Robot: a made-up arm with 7 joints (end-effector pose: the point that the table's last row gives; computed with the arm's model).
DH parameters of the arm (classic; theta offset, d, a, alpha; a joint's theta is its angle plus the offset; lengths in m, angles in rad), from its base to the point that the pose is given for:
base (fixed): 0 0 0 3.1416
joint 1: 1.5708 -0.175 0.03 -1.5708
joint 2: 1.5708 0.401 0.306 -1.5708
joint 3: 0 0.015 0.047 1.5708
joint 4: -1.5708 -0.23 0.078 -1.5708
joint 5: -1.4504 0 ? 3.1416
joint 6: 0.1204 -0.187 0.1 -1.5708
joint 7: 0 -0.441 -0.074 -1.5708
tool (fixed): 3.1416 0.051 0 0
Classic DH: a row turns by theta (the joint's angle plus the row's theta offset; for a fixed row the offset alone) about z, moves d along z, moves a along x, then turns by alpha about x.
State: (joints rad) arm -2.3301 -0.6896 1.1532 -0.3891 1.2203 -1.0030 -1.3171
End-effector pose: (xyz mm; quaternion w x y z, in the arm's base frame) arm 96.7 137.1 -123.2 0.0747 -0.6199 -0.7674 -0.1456
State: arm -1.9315 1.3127 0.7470 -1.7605 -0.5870 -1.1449 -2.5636
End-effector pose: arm 274.2 -593.3 262.5 0.3162 0.7556 -0.5698 0.0661
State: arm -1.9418 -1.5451 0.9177 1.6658 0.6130 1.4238 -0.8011
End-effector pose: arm 971.4 166.7 539.0 0.4555 0.3370 -0.2537 0.7839
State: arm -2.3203 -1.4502 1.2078 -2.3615 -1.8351 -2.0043 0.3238
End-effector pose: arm 300.0 -419.2 173.0 0.0013 0.0239 -0.9384 0.3448
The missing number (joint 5, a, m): 0.3163
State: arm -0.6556 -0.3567 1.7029 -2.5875 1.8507 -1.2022 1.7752
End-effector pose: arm -330.6 -339.4 5.1 0.7784 0.1502 0.1793 0.5826
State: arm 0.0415 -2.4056 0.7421 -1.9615 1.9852 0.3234 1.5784
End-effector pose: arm 3.8 270.4 577.8 0.0593 -0.7777 0.5433 -0.3106
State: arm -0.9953 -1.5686 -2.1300 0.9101 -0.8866 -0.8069 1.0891
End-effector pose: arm -294.4 -627.3 122.6 0.7496 0.5192 0.2619 -0.3161
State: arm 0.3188 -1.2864 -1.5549 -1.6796 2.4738 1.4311 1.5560
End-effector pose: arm -283.7 -1118.4 457.8 0.6959 -0.0209 -0.6921 0.1904
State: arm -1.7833 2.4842 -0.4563 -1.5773 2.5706 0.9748 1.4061
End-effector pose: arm -496.7 449.4 -196.9 0.2715 0.8779 0.1514 -0.3642
